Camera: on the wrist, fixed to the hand. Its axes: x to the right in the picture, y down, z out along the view.
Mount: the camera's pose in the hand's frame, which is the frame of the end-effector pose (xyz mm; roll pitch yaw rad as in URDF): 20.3 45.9 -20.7 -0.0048 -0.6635 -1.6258
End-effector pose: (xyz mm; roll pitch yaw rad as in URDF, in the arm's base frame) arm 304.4 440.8 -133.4 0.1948 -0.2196 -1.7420
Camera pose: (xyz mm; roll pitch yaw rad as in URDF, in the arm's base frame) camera 348.9 410.5 -140.1 0.2269 -0.4463 2.8137
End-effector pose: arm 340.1 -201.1 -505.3 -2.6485 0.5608 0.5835
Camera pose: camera 380.6 -234.6 -519.1 -2.6080 0.1213 2.2828
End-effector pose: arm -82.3 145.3 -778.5 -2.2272 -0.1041 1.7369
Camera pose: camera -42.2 175.0 -800.0 2.9847 -0.2439 -2.9046
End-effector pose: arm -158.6 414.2 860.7 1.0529 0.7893 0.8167
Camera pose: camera -164.1 467.8 867.2 -0.8743 0.2382 -1.0671
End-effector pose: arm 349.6 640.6 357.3 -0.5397 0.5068 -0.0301
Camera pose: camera 348.1 669.4 311.3 -1.0004 -0.9906 -0.7426
